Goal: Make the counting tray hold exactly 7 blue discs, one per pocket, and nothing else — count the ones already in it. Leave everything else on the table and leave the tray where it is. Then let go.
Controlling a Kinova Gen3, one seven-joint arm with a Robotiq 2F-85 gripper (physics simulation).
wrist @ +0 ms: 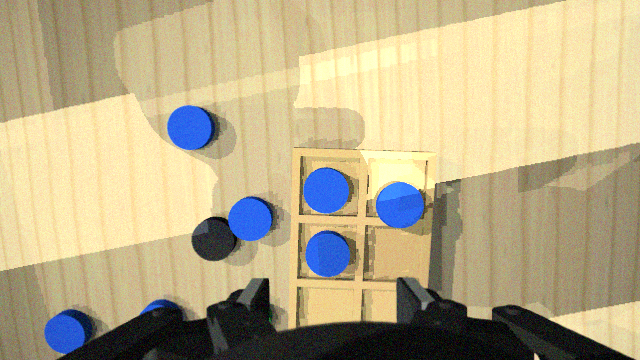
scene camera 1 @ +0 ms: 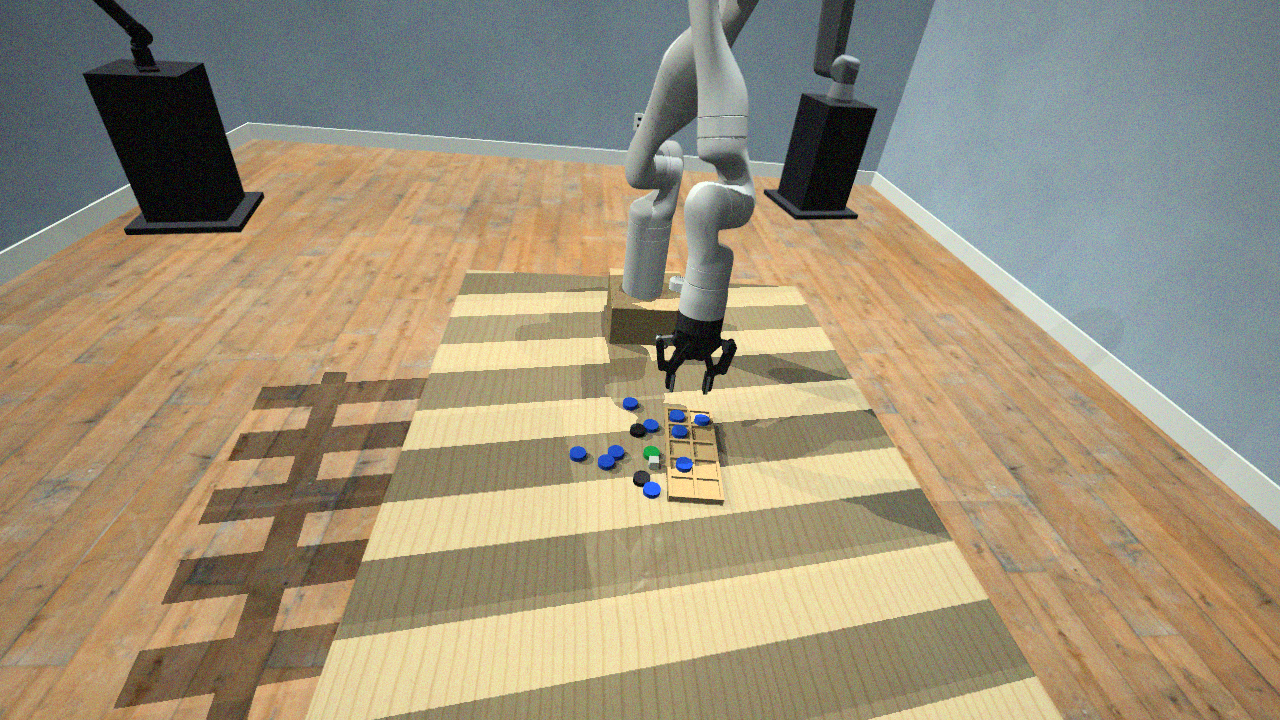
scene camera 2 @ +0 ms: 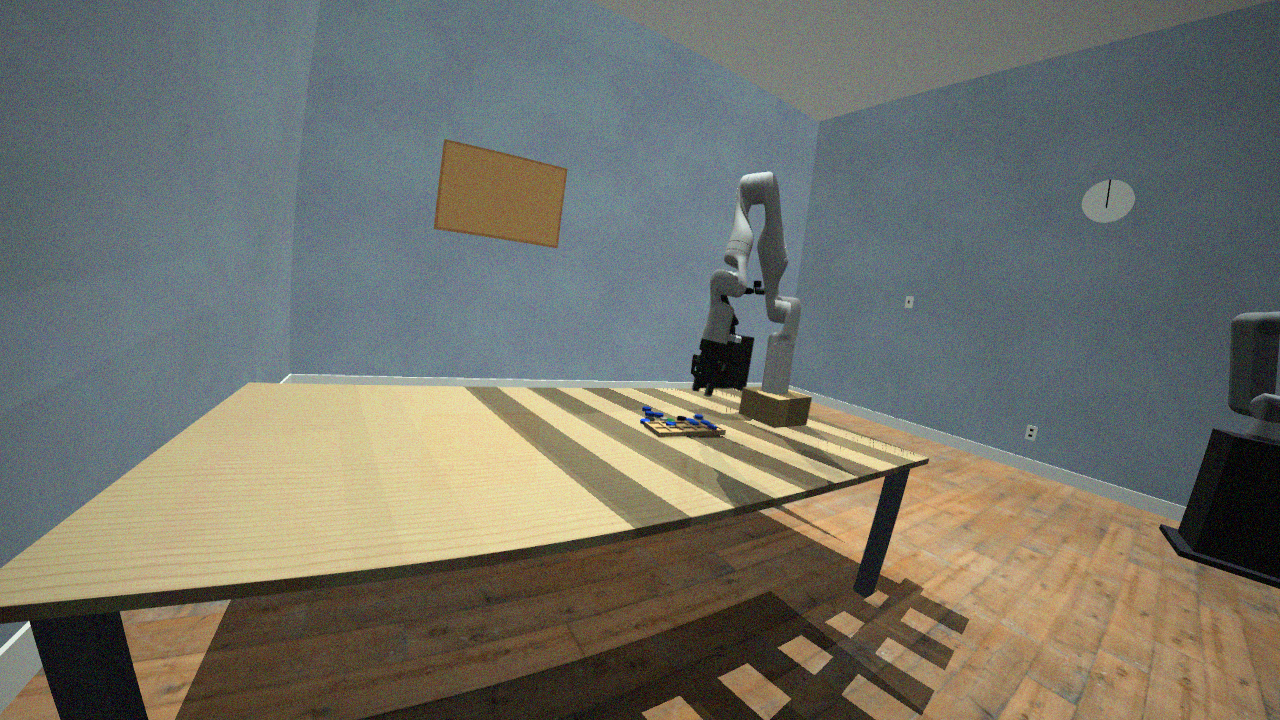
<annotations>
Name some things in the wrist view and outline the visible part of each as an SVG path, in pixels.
My gripper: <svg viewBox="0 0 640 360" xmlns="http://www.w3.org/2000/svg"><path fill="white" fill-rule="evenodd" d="M636 359L517 305L494 307L492 309L492 320L467 317L467 306L450 299L443 299L436 291L423 288L414 277L397 277L397 323L384 321L332 322L307 325L277 332L270 323L269 278L252 278L245 289L238 289L232 292L226 300L208 306L206 308L206 318L182 321L182 310L170 307L157 307L142 313L56 360L534 360L534 353L538 356L539 360Z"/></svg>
A wooden counting tray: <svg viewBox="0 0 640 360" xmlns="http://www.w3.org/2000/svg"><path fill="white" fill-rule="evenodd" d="M293 147L288 329L348 321L397 323L397 277L414 277L423 288L428 288L437 153L426 151ZM324 230L331 230L341 234L347 241L350 251L350 260L346 269L333 277L322 277L315 274L308 267L305 258L306 247L310 238ZM390 184L397 182L408 183L420 192L423 198L424 209L420 219L414 225L407 228L393 228L386 225L379 218L376 211L376 200L379 193ZM322 167L338 170L345 177L349 187L348 199L344 206L338 211L328 214L313 210L306 203L303 194L307 177L314 170Z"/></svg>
A blue disc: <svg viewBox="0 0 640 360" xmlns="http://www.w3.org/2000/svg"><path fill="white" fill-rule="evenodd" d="M79 310L64 310L47 322L44 335L48 345L53 350L67 354L90 340L93 331L91 321Z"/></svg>
</annotations>
